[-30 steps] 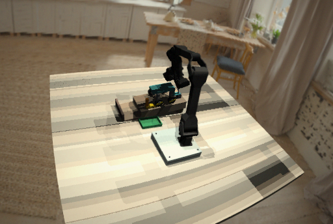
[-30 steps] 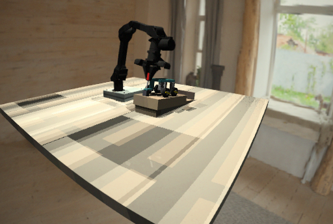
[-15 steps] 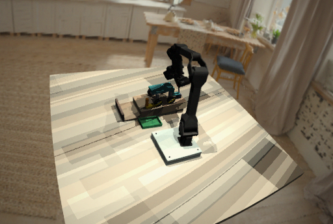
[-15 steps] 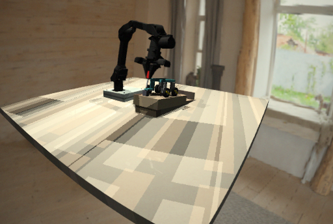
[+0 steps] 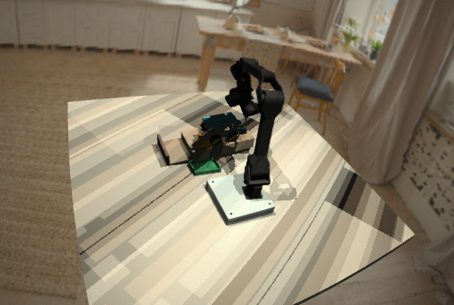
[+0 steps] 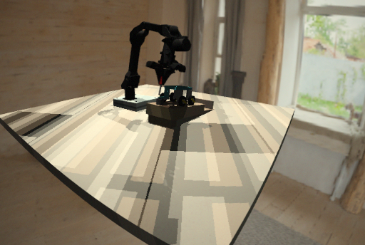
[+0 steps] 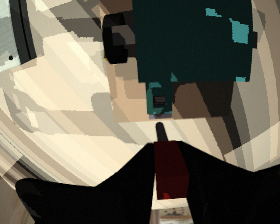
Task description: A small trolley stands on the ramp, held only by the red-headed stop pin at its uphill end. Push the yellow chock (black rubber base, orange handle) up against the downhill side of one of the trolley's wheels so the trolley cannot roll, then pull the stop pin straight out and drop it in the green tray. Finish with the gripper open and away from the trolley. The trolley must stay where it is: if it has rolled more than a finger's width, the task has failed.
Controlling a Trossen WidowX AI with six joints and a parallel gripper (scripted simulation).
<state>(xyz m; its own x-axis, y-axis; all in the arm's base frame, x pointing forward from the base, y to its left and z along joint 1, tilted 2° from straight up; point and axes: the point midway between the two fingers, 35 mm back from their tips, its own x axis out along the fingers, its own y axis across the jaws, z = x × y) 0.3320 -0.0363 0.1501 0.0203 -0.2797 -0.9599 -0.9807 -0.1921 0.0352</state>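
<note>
Now: the green tray 180 mm to the left of my gripper tip, 180 mm below it and 140 mm behind it. Round my gripper tip: brown ramp: 130 mm below, 100 mm to the left; teal trolley: 100 mm to the left, 60 mm below; red-headed stop pin: right at my gripper tip.
</note>
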